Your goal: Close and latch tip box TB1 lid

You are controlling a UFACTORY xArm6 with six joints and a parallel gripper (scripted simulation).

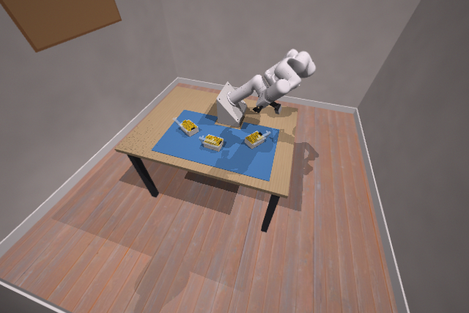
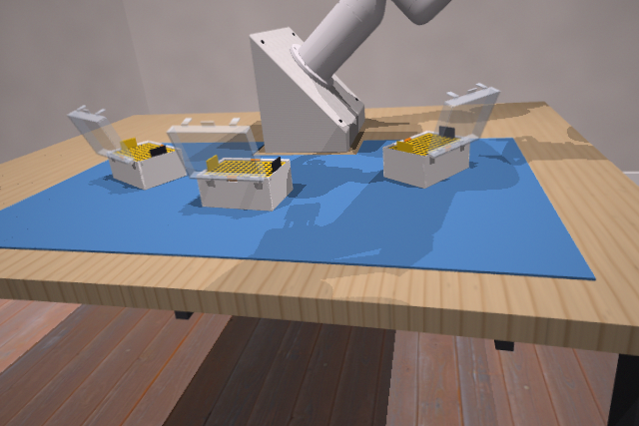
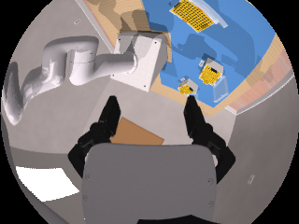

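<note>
My gripper is now 490 mm to the left of the TB1 label tape strip and 370 mm above it.
</note>
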